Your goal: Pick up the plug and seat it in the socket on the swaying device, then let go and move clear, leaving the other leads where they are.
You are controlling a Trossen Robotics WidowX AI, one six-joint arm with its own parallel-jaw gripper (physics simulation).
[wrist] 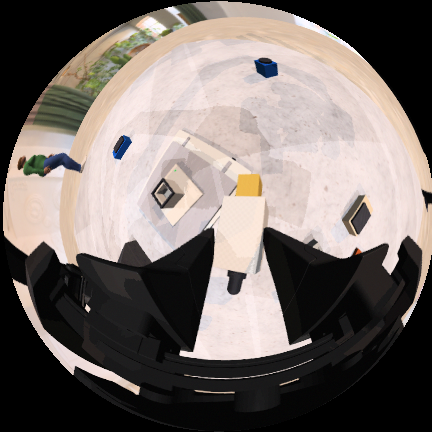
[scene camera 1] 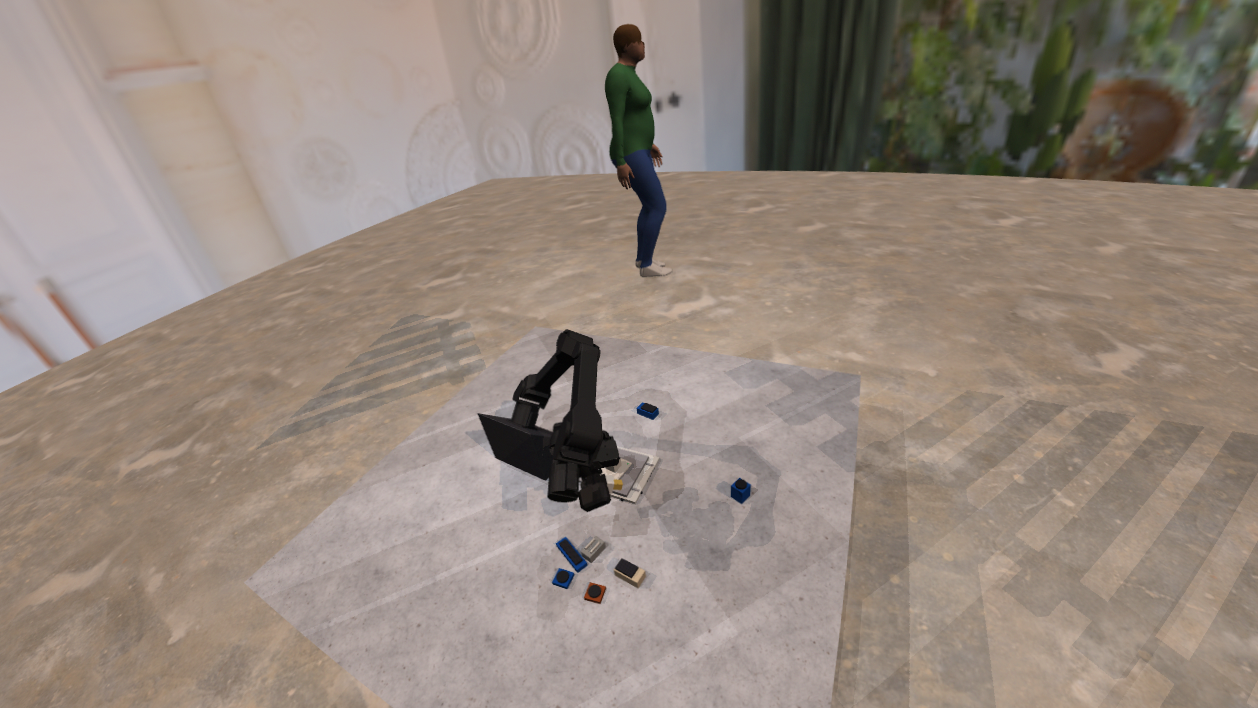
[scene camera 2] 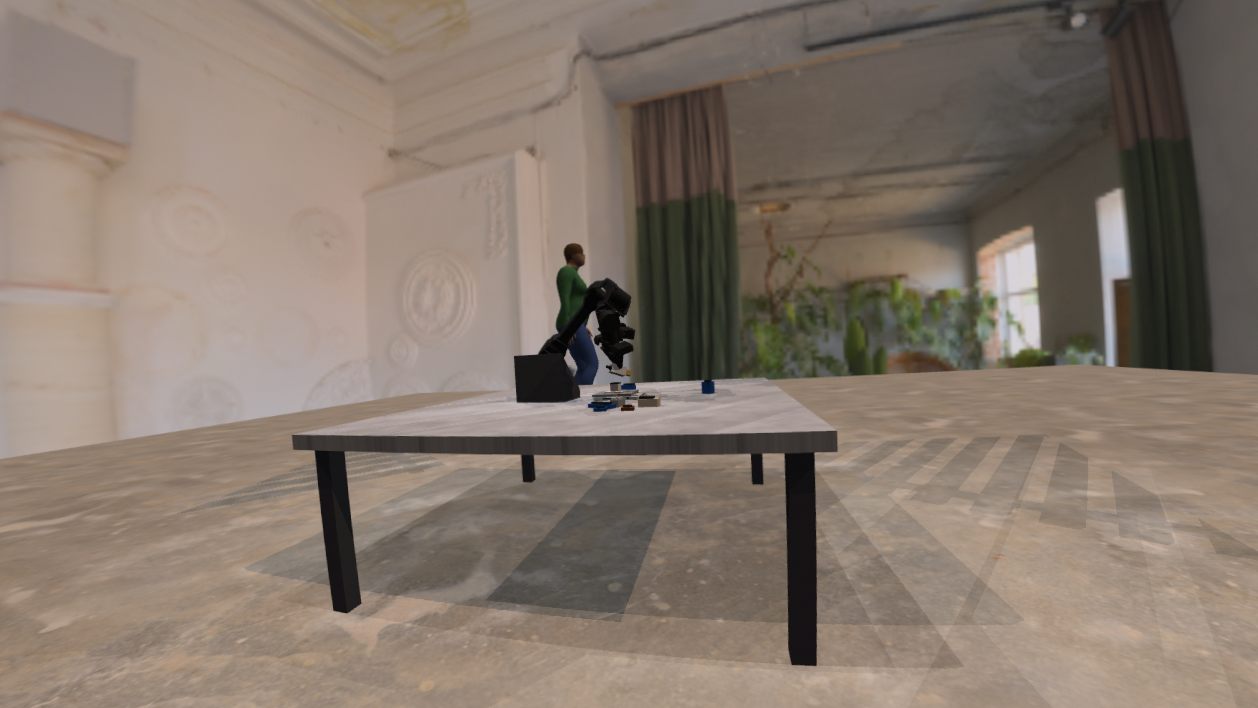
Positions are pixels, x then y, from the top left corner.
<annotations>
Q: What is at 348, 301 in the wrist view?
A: My gripper.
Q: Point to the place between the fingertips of my gripper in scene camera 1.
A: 602, 480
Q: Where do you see a tan plug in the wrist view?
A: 356, 217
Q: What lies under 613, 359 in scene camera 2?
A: My gripper.
</annotations>
